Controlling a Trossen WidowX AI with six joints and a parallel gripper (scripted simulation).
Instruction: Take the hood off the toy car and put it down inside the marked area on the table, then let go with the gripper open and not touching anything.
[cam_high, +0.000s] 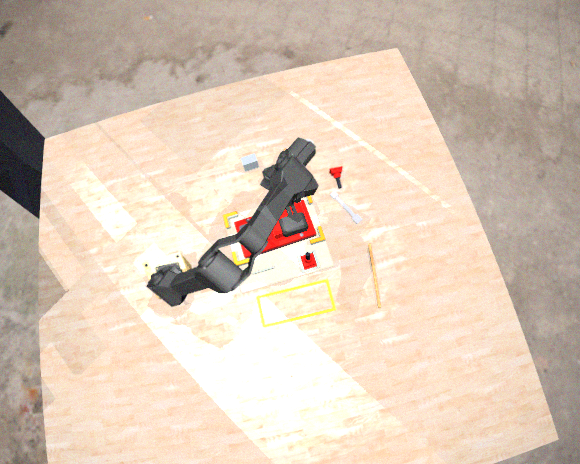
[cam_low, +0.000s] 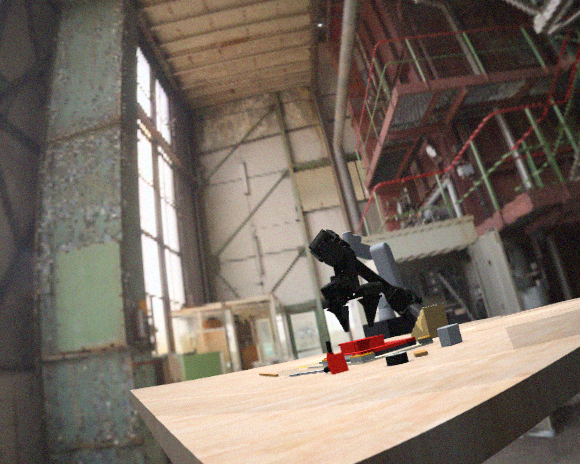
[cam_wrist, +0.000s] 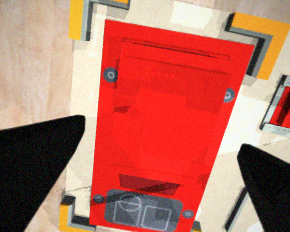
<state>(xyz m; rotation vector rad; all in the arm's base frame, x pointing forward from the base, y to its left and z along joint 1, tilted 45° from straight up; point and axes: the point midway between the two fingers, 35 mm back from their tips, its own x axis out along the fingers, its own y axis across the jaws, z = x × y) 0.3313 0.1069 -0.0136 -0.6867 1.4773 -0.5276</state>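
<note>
My gripper tip is now 3 cm above the red hood. Also, from my gripper tip: small wheel (23 cm to the left, 11 cm ahead, 7 cm below); wooden stick (19 cm to the right, 18 cm ahead, 7 cm below).
</note>
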